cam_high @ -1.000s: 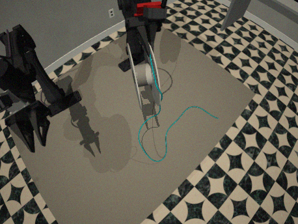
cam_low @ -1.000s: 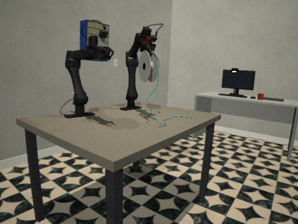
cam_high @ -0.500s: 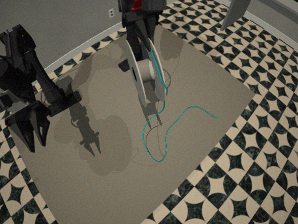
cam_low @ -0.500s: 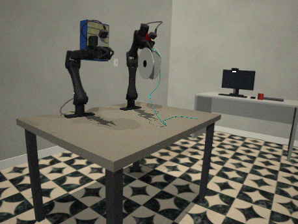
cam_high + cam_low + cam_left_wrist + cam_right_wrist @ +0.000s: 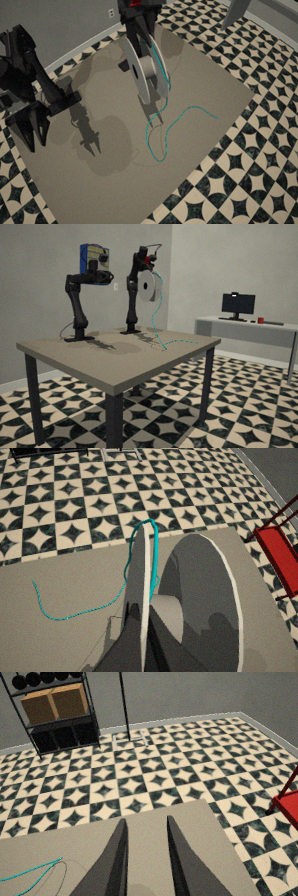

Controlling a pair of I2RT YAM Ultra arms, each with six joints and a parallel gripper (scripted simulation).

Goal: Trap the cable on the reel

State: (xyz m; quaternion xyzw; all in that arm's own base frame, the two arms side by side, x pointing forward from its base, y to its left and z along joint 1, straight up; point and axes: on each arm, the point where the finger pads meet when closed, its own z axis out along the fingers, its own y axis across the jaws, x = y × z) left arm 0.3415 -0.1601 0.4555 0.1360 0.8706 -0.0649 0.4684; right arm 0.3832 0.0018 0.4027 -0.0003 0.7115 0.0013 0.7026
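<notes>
The white reel is 80 mm below my left hand and 20 mm to the right of it.
</notes>
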